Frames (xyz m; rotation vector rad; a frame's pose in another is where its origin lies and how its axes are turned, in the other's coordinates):
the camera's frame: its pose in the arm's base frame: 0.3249 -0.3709 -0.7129 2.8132 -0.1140 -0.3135
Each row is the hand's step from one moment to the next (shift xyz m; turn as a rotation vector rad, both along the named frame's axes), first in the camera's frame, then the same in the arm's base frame.
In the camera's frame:
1: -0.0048 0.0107 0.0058 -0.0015 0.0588 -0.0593
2: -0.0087 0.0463 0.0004 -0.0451 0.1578 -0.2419
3: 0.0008 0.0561 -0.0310 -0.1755 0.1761 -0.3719
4: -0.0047 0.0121 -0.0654 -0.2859 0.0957 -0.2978
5: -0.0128 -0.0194 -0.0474 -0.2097 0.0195 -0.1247
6: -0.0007 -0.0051 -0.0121 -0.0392 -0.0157 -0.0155
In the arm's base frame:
1: -0.0065 -0.0113 -0.0011 0.0094 -0.0383 0.0736
2: -0.0106 -0.0431 0.0158 0.0040 -0.0739 0.2828
3: 0.0053 -0.0443 0.0460 -0.0942 -0.0387 0.4356
4: 0.0097 0.0082 0.0655 -0.2149 0.0283 0.3642
5: -0.0008 0.0337 0.0406 -0.1766 0.0414 0.1643
6: 0.0023 0.0085 0.0098 -0.0339 0.0238 0.0175

